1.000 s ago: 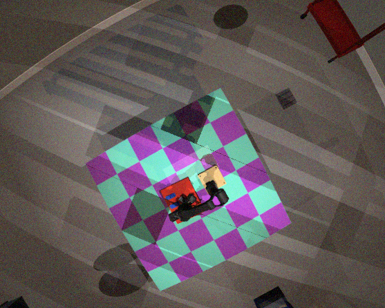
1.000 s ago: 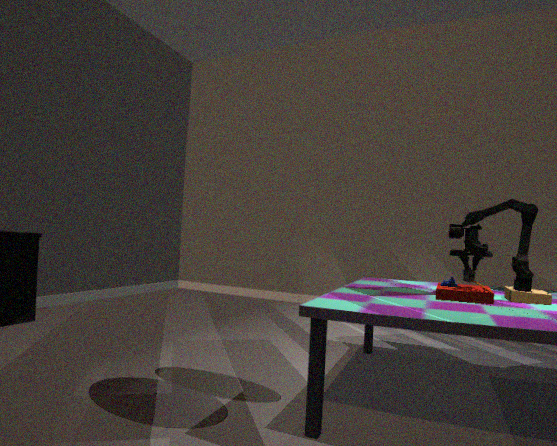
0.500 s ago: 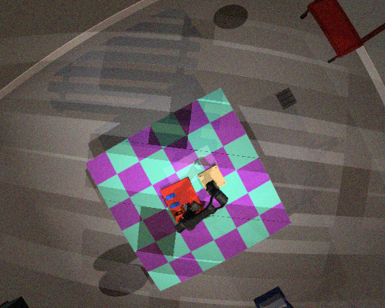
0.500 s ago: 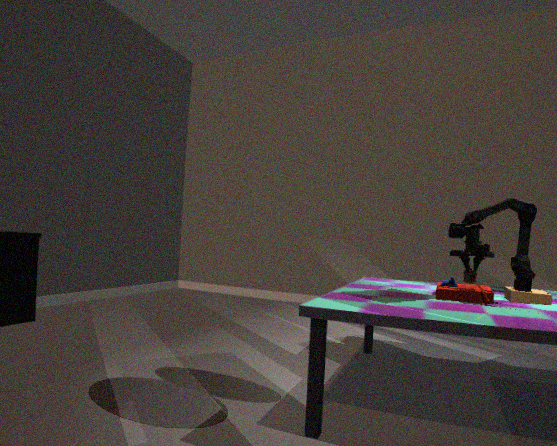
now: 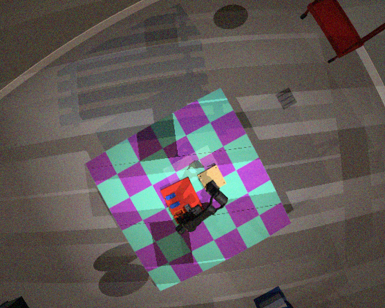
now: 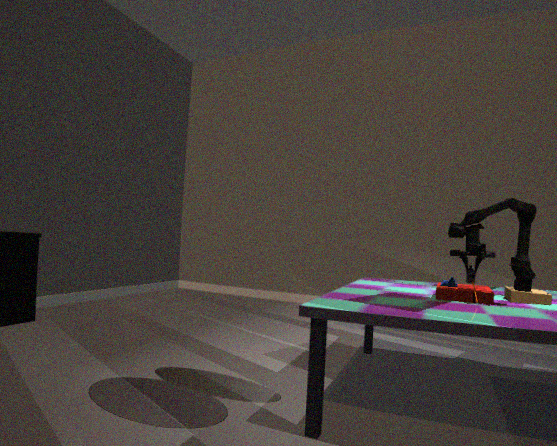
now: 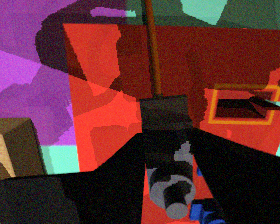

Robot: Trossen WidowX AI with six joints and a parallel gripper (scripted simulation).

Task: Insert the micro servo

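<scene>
My gripper tip is 10 cm above the red deck, 7 cm to the left of it and 2 cm past it.
</scene>
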